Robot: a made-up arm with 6 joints.
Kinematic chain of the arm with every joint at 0, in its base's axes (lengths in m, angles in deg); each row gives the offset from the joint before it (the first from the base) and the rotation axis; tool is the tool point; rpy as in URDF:
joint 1: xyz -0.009 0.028 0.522 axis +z
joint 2: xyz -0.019 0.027 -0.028 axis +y
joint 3: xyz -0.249 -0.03 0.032 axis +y
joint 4: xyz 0.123 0.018 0.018 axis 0.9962 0 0.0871
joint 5: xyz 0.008 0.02 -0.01 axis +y
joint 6: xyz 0.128 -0.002 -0.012 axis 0.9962 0 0.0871
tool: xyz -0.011 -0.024 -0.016 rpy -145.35 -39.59 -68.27
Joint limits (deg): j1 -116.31..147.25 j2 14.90..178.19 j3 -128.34..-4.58 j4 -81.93..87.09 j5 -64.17..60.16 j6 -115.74..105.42
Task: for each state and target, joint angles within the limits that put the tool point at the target. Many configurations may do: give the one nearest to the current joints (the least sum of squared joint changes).
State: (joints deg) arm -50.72 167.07 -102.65 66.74 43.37 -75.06
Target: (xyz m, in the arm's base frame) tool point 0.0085 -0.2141 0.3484
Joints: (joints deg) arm -104.33 155.76 -80.01 43.61 44.10 -70.85
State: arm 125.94 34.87 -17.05 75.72 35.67 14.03
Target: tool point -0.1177 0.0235 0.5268
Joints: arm 122.07 82.40 -10.00 74.99 15.10 15.00
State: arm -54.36 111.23 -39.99 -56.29 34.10 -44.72
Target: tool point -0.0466 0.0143 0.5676
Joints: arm -50.77 124.98 -5.07 -21.21 60.16 -37.66
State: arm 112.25 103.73 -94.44 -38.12 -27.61 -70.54
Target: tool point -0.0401 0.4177 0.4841
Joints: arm 90.88 140.85 -93.05 -36.98 -20.46 -68.19
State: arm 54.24 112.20 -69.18 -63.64 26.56 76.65
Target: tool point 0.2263 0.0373 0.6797
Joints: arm 26.01 92.92 -82.35 -77.78 35.43 73.28
